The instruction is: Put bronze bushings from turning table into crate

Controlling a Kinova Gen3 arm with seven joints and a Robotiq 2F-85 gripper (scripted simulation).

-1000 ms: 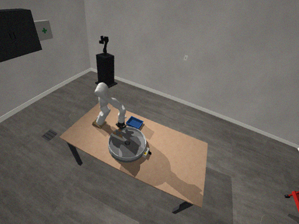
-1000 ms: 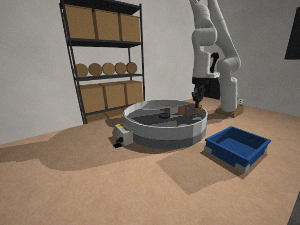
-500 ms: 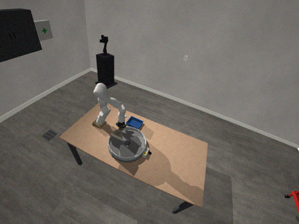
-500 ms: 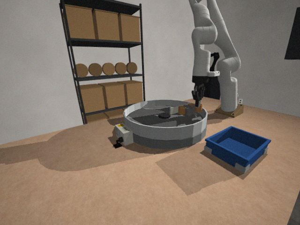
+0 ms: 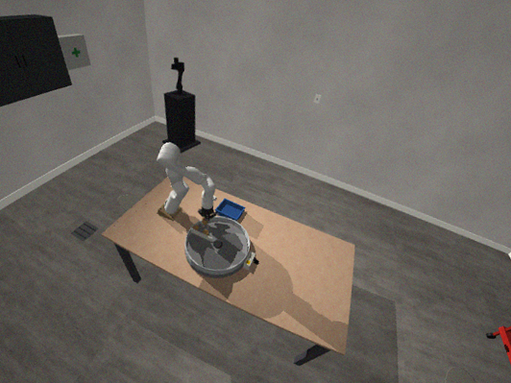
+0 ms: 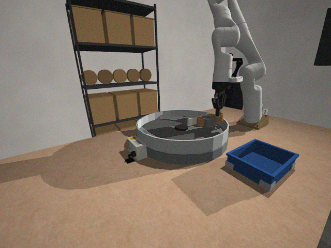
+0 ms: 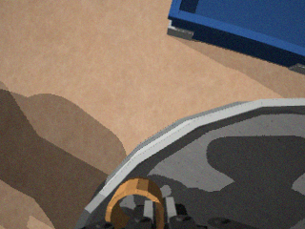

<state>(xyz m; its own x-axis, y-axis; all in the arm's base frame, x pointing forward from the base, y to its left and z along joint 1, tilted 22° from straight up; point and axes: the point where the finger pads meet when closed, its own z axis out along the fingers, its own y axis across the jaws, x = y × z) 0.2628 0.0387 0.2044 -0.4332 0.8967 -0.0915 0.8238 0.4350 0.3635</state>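
The blue crate is 1 cm ahead of my hand, 25 cm to the left of it and 10 cm below it. Round my hand: grey turning table 16 cm ahead, 7 cm to the right, 8 cm below.
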